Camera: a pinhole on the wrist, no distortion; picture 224 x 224 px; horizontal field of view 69.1 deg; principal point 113.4 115.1 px. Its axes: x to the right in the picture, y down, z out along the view. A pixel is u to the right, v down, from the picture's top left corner.
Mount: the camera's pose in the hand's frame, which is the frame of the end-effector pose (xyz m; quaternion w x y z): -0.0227 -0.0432 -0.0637 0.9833 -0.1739 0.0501 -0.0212
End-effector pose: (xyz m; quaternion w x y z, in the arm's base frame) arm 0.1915 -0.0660 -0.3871 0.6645 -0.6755 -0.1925 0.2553
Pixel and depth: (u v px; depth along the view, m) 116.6 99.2 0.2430
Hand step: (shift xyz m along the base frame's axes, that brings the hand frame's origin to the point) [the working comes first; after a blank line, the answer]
In the camera's frame: 0.0048 -0.0238 0.2430

-0.0984 0.1404 -0.0151
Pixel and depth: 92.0 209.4 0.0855
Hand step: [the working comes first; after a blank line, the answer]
In the camera's frame: -0.0112 0.0496 0.0855

-0.0215 -0.0154 -0.0308
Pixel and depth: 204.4 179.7 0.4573
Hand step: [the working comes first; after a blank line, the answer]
In the camera's frame: 0.2558 0.1816 0.4573

0.0382 0.3811 -0.2881
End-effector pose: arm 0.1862 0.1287 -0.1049 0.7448 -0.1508 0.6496 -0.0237
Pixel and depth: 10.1 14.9 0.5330
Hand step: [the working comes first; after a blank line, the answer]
In the camera's frame: -0.3385 -0.3283 0.5330

0.5396 0.0407 0.4008
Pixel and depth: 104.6 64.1 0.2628
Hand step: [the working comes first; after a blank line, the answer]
In the camera's frame: -0.0142 -0.0824 0.2628

0.2094 0.0146 0.0417
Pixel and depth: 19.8 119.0 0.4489
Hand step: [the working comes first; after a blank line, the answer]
In the camera's frame: -0.2583 0.0108 0.4489

0.3086 0.2548 0.2297
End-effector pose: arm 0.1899 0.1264 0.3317 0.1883 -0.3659 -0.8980 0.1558
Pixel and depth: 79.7 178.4 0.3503
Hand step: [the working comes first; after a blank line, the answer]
In the camera's frame: -0.0726 0.1363 0.3503

0.0595 0.0716 -0.2958
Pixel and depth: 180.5 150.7 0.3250
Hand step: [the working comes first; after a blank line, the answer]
In the camera's frame: 0.1341 0.0711 0.3250

-0.1135 0.1624 -0.1988
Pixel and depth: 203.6 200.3 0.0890
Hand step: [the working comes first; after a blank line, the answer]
In the camera's frame: 0.0494 0.0466 0.0890

-0.0072 0.0456 -0.0024
